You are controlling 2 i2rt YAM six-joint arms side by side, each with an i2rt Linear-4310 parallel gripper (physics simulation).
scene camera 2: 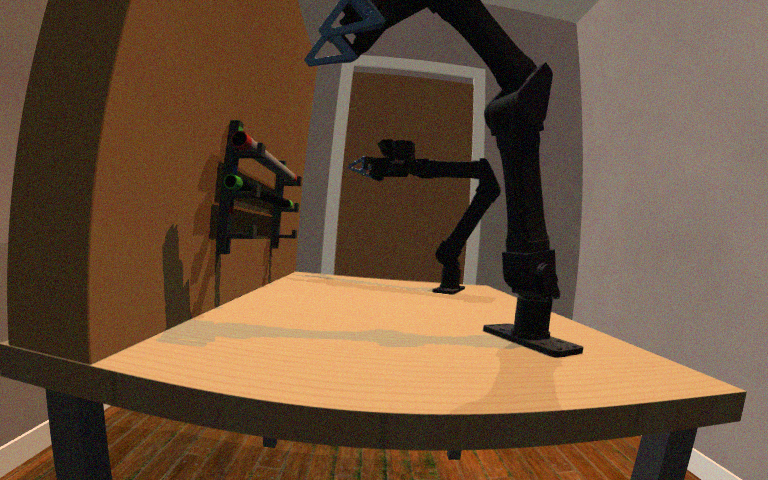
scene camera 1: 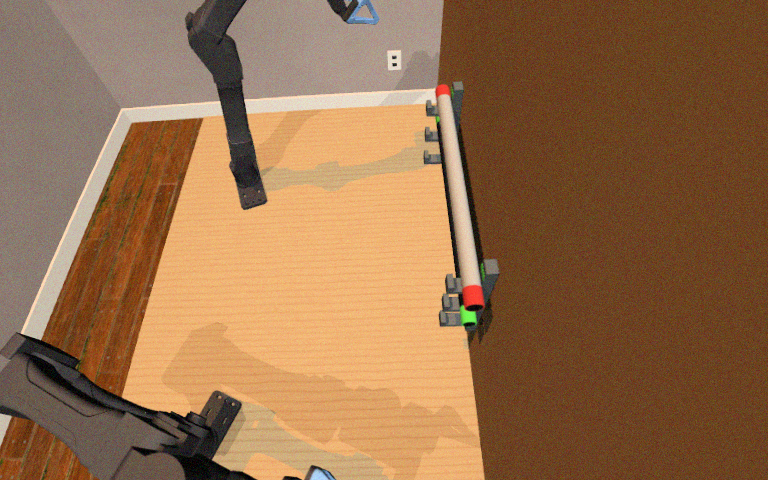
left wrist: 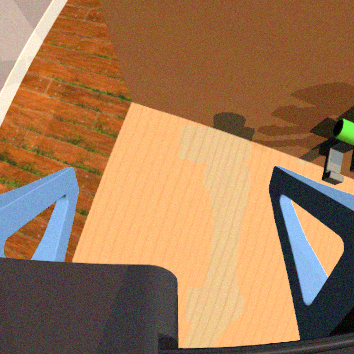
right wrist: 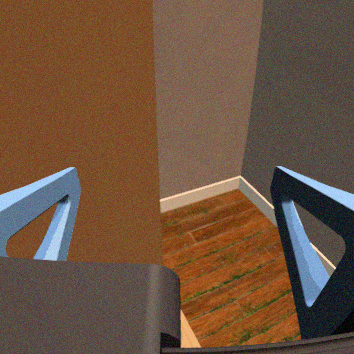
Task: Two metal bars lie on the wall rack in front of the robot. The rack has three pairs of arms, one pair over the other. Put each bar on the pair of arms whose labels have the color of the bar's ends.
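Seen in the pictures: left gripper, fingertip midpoint: [scene camera 2: 313, 49] [scene camera 1: 370, 10] [left wrist: 173, 177]; right gripper, fingertip midpoint: [scene camera 2: 354, 169] [right wrist: 174, 177]; left arm's base at its link origin: [scene camera 2: 529, 341] [scene camera 1: 248, 181]; right arm's base at its link origin: [scene camera 2: 449, 290] [scene camera 1: 203, 442].
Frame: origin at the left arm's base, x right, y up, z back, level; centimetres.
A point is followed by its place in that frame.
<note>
A pale bar with red ends [scene camera 1: 459, 209] @[x 51.6, y 32.3, z -37.4 cm] [scene camera 2: 270, 160] @[x 37.4, y 30.5, z -41.3 cm] lies on the top pair of arms of the wall rack [scene camera 1: 491, 268] [scene camera 2: 224, 243] @[x 24.3, y 12.3, z -49.3 cm] [left wrist: 334, 160] @[x 24.7, y 14.4, z -46.9 cm]; the labels there look green. A bar with green ends [scene camera 1: 468, 316] @[x 66.9, y 24.4, z -32.6 cm] [scene camera 2: 233, 182] @[x 19.8, y 23.0, z -48.5 cm] [left wrist: 346, 131] @[x 20.5, y 24.3, z -48.2 cm] lies on the middle pair, mostly hidden in scene camera 1. A middle label looks blue and a bottom one reddish, both dim. The bottom pair holds no bar. My left gripper [scene camera 1: 362, 12] @[x -0.1, y 39.9, z -40.2 cm] [scene camera 2: 344, 32] [left wrist: 173, 177] @[x -0.1, y 39.9, z -40.2 cm] is open and empty, apart from the rack. My right gripper [scene camera 1: 320, 473] [scene camera 2: 357, 165] @[x 91.8, y 40.2, z -6.4 cm] [right wrist: 174, 177] @[x 91.8, y 40.2, z -6.4 cm] is open and empty, away from the rack.
The wooden table [scene camera 1: 339, 254] @[x 33.0, y 0.0, z -17.2 cm] [scene camera 2: 339, 384] @[x -11.3, y 0.0, z -35.9 cm] [left wrist: 150, 200] @[x -4.5, y 0.0, z -42.3 cm] extends from the arm bases to the brown wall [scene camera 1: 623, 226] @[x 77.9, y 66.7, z -32.4 cm] [scene camera 2: 169, 141] @[x 4.8, y 26.1, z -57.8 cm] [left wrist: 225, 60] @[x 6.3, y 23.4, z -57.3 cm] [right wrist: 75, 100] @[x 95.9, y 37.9, z -26.2 cm] that carries the rack. The rack's hooked arms stick out over the table's edge.
</note>
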